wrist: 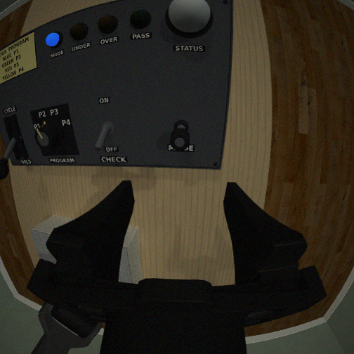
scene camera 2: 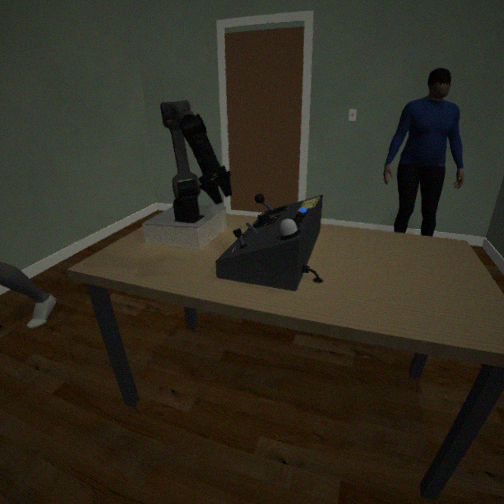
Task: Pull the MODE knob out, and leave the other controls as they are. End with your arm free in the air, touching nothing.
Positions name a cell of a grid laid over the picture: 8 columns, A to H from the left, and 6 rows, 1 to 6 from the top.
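Gripper visible in scene camera 2 (D3) and in the wrist view (E4).
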